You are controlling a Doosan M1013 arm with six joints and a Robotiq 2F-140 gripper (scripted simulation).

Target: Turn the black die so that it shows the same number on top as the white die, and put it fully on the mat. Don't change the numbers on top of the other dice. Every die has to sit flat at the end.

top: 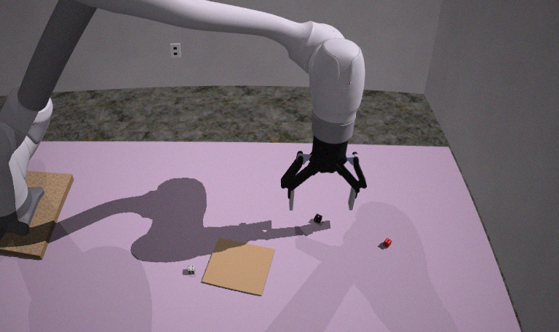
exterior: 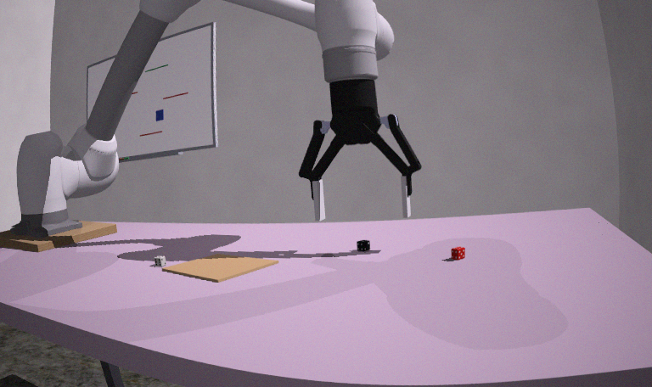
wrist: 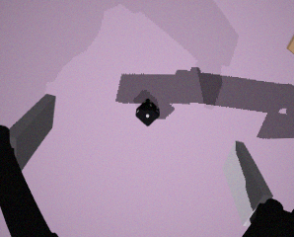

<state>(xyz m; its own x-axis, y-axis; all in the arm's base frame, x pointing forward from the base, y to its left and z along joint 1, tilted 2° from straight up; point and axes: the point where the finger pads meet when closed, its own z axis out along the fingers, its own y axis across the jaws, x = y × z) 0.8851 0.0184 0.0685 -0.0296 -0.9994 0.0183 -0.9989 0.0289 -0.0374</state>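
Now: hand 50 mm above the black die. Round my hand: tan mat 200 mm behind, 140 mm to the right, 60 mm below; then red die 170 mm ahead, 90 mm to the right, 50 mm below; then white die 310 mm behind, 160 mm to the right, 50 mm below.
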